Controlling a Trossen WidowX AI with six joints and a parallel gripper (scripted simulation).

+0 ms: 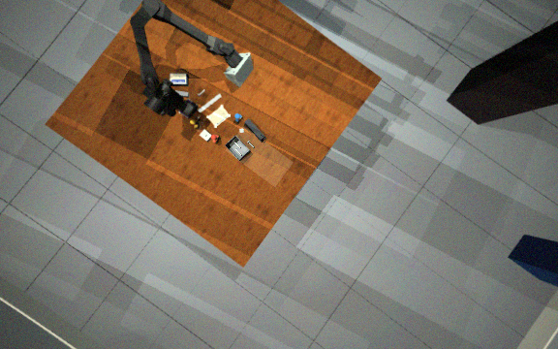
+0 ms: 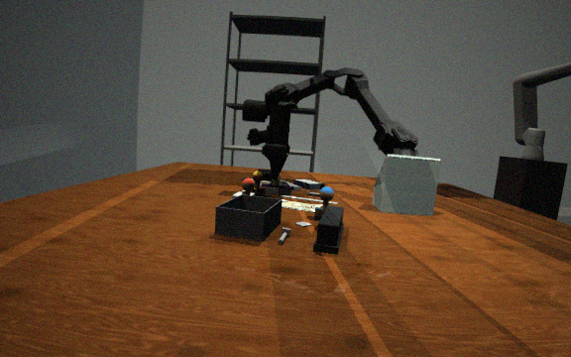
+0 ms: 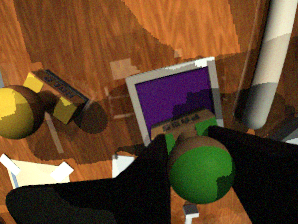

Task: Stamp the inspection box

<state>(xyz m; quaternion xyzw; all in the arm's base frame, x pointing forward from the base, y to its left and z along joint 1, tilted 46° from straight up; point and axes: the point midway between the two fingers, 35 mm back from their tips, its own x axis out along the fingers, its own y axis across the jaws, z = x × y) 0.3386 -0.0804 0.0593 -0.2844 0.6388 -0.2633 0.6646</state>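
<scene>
Now: gripper tip 30 mm above the purple ink pad. From my gripper tip the other things lie so: green-knobbed stamp: right at my gripper tip; yellow-knobbed stamp: 90 mm to the left, 30 mm ahead, 20 mm below; white rod: 80 mm to the right, 70 mm ahead, 30 mm below.
</scene>
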